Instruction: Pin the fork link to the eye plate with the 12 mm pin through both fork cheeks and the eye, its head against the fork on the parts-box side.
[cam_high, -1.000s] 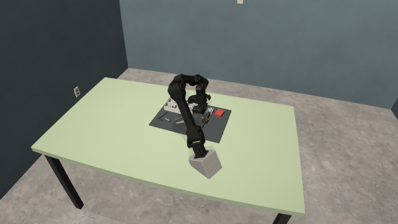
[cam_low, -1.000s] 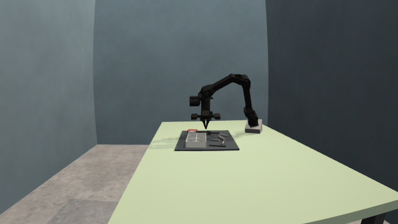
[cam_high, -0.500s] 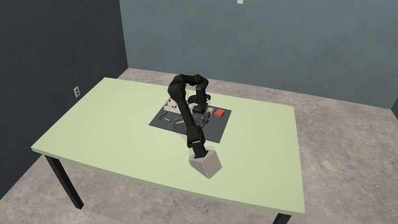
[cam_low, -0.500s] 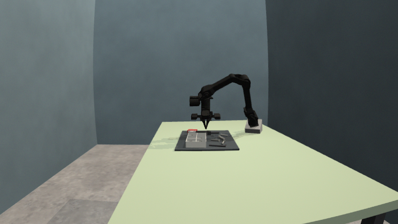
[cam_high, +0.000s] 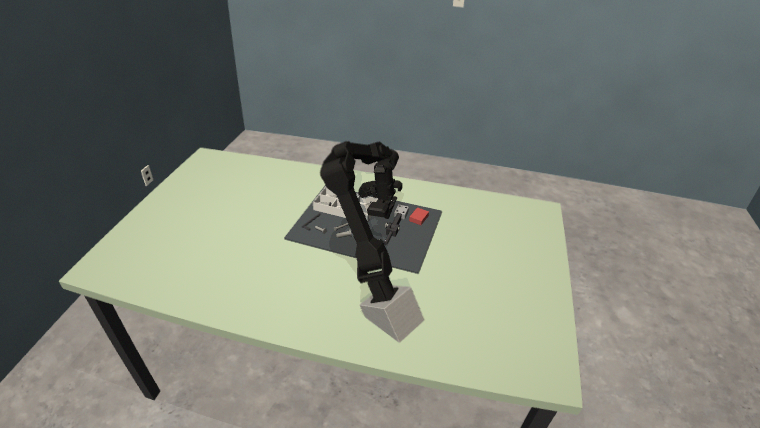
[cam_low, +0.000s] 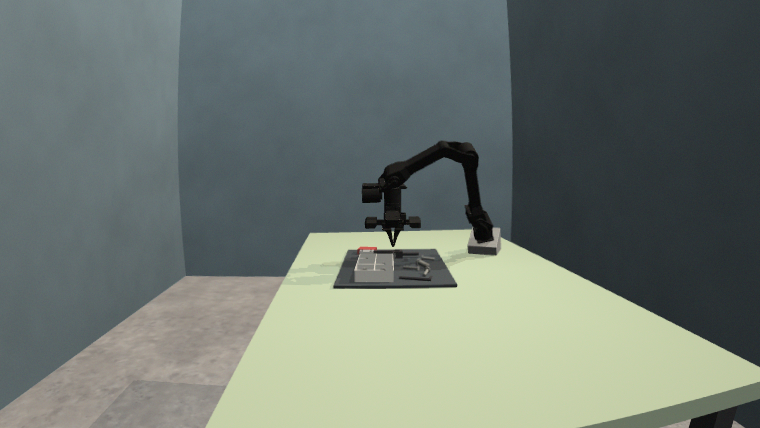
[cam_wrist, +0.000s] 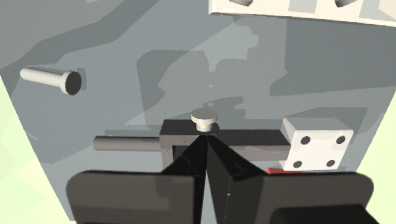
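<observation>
The eye plate lies 2 cm ahead of my hand, 3 cm to the right of it and 7 cm below it. From my hand the other things lie so: red block (10 cm ahead, 9 cm to the right, 7 cm below); then white parts box (4 cm ahead, 18 cm to the left, 7 cm below); then mat (1 cm behind, 7 cm to the left, 8 cm below).
</observation>
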